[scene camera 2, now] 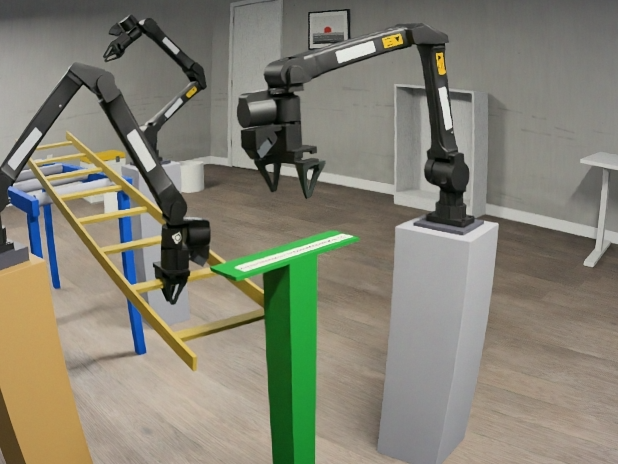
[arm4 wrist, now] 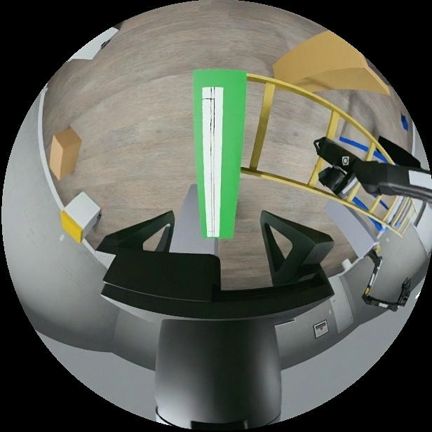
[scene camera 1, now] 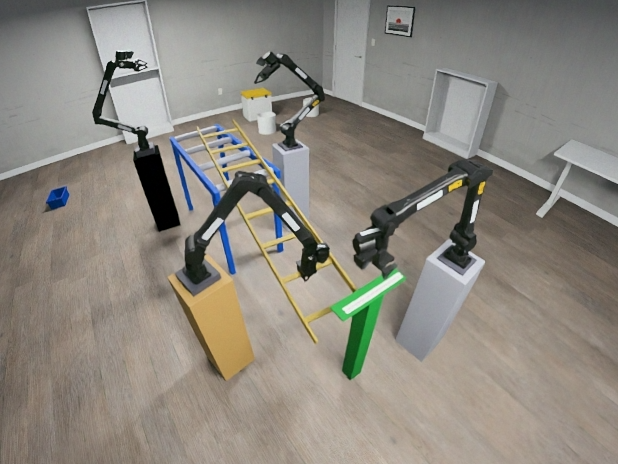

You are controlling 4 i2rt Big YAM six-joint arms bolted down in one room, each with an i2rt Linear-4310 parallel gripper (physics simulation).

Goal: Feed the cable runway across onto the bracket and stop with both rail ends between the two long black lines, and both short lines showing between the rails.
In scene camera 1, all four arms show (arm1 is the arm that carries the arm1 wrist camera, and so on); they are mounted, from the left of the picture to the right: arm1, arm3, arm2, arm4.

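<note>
The yellow cable runway (arm4 wrist: 261, 127) (scene camera 1: 270, 260) (scene camera 2: 116, 272) lies over the blue roller stand and slopes down to its near end, beside and below the green bracket (arm4 wrist: 199, 150) (scene camera 1: 341, 308) (scene camera 2: 227, 271). The bracket's white strip (arm4 wrist: 206, 165) shows two long black lines and a short line near one end. Arm3's gripper (scene camera 1: 306, 276) is shut on a rung. Arm4's gripper (arm4 wrist: 217, 212) (scene camera 1: 378, 268) is open above the bracket. Arm1's gripper (scene camera 1: 144, 65) and arm2's gripper (scene camera 1: 258, 80) are raised away from the runway, their fingers too small to judge. In scene camera 2, the right arm's gripper (scene camera 2: 290, 194) is open.
The blue roller stand (scene camera 1: 226, 240) (scene camera 2: 132, 300) stands under the runway's far part. Arm pedestals (scene camera 1: 212, 320) (scene camera 1: 442, 300) flank the near part. A small blue bin (scene camera 1: 57, 198) lies on the floor at the left. A white table (scene camera 1: 595, 157) stands at the right.
</note>
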